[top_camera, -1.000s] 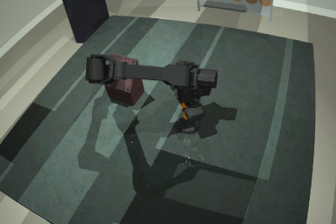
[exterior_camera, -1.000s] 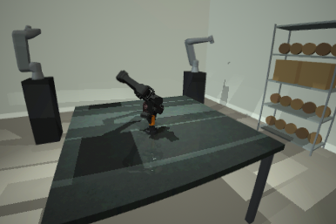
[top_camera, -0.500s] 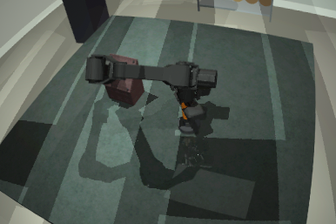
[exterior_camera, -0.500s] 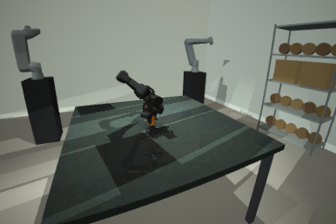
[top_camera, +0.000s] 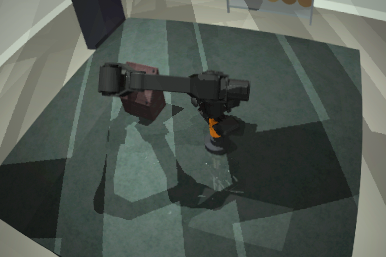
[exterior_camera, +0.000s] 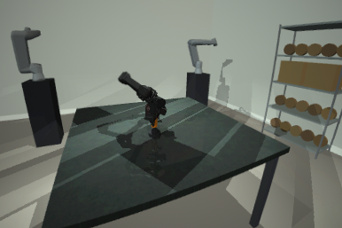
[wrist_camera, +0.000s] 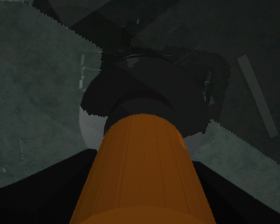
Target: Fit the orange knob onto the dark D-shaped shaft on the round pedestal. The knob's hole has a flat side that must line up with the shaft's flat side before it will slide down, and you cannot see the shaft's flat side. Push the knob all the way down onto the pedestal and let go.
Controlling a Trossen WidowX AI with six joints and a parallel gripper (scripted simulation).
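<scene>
Now: gripper tip 2 cm below the orange knob. Also, from my gripper tip: round pedestal 4 cm below.
</scene>
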